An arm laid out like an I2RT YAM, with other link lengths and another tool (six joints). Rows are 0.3 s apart.
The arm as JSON. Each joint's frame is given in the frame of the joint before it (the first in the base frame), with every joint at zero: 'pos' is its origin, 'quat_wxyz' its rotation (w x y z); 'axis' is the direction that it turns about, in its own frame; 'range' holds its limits. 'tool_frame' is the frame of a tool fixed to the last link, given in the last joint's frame.
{
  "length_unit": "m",
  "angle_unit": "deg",
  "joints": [
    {
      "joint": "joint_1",
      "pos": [
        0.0,
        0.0,
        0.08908
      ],
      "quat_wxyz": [
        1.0,
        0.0,
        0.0,
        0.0
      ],
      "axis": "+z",
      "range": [
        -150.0,
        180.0
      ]
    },
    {
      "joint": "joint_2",
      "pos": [
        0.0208,
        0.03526,
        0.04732
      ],
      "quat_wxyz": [
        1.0,
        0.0,
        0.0,
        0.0
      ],
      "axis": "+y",
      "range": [
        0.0,
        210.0
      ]
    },
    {
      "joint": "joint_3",
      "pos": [
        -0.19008,
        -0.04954,
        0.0
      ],
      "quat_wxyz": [
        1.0,
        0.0,
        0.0,
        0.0
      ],
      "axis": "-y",
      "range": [
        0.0,
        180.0
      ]
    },
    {
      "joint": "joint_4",
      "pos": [
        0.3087,
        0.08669,
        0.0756
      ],
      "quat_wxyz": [
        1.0,
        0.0,
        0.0,
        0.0
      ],
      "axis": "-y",
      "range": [
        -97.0,
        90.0
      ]
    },
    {
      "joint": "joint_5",
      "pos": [
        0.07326,
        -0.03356,
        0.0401
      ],
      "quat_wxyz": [
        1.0,
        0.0,
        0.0,
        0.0
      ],
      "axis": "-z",
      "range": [
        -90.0,
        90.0
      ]
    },
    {
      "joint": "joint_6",
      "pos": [
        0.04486,
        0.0,
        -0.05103
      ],
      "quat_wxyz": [
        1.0,
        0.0,
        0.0,
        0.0
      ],
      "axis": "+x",
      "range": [
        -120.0,
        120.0
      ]
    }
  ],
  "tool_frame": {
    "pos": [
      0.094,
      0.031,
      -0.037
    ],
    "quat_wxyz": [
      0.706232,
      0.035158,
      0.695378,
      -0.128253
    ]
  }
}
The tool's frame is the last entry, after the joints.
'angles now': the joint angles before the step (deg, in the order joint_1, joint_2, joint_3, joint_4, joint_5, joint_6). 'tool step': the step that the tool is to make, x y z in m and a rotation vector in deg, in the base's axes. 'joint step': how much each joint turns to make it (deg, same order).
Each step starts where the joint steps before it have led.
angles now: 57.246, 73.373, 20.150, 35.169, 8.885, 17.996
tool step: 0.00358, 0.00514, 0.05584, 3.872, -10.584, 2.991
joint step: -0.018, -11.260, -2.595, 1.383, -1.398, -7.376
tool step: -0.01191, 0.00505, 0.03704, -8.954, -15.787, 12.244
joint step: 0.120, -8.787, 2.354, -9.258, -9.899, -19.470
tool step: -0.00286, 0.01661, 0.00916, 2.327, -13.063, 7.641
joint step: 0.329, 7.181, 1.511, 13.644, -6.955, -10.071
